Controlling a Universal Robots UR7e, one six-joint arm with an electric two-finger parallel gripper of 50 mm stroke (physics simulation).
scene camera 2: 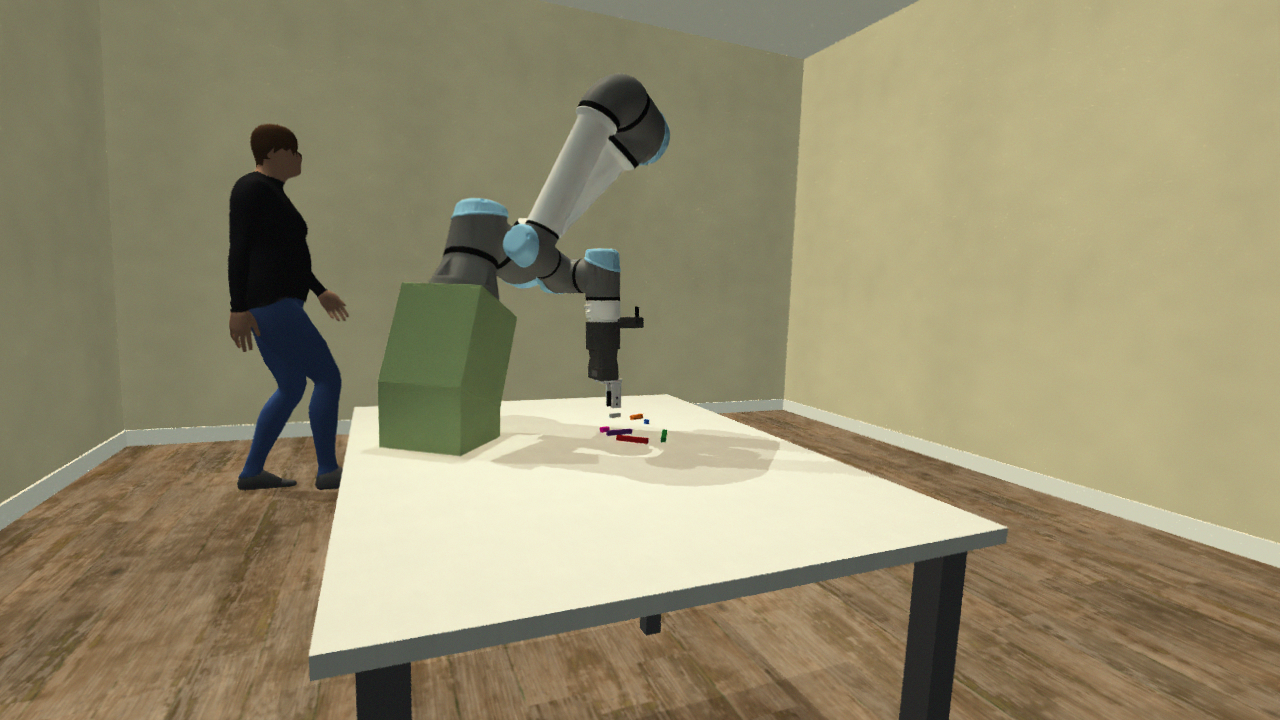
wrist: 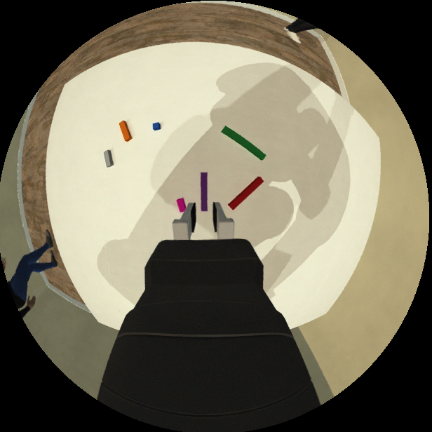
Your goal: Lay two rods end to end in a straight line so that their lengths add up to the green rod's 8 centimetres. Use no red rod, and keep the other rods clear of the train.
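Places are measured from the arm's base along level axes (x right, y down, z ahead), in millimetres.
Pixels of known places: gripper, fingertip midpoint: [scene camera 2: 613,406]; arm's base, origin of the base link: [scene camera 2: 462,300].
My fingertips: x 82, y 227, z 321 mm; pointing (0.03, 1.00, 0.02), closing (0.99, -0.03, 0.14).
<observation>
Ahead of a thing's pixels: the offset from my fingertips to its top centre. Level surfaces: height alone.
My gripper [scene camera 2: 614,406] [wrist: 204,211] is open and empty, above the table. In the wrist view the purple rod @[dz +16, dx -2, dy +54 mm] [scene camera 2: 619,432] [wrist: 204,191] lies ahead of the gap between the fingers, pointing away from the gripper. The short magenta rod @[dz -9, dx -34, dy +54 mm] [scene camera 2: 604,429] [wrist: 181,205] lies apart to its left, slightly tilted. The red rod @[dz +24, dx +66, dy +54 mm] [scene camera 2: 631,439] [wrist: 245,193] lies slantwise to its right. The green rod @[dz +104, dx +50, dy +54 mm] [scene camera 2: 664,436] [wrist: 243,143] lies farther up and right. The orange rod @[dz +110, dx -152, dy +54 mm] [scene camera 2: 636,416] [wrist: 125,131], grey rod @[dz +61, dx -181, dy +54 mm] [scene camera 2: 614,415] [wrist: 108,158] and small blue piece @[dz +115, dx -93, dy +54 mm] [scene camera 2: 646,421] [wrist: 156,126] lie apart at the upper left.
The rods lie on a white table @[dy +64 mm] [scene camera 2: 572,537] [wrist: 100,210]. A green block-shaped pedestal [scene camera 2: 438,376] stands under the arm base, left of the rods in the scene view. A person [scene camera 2: 273,241] stands on the floor behind the table's left side. The arm's shadow falls across several rods.
</observation>
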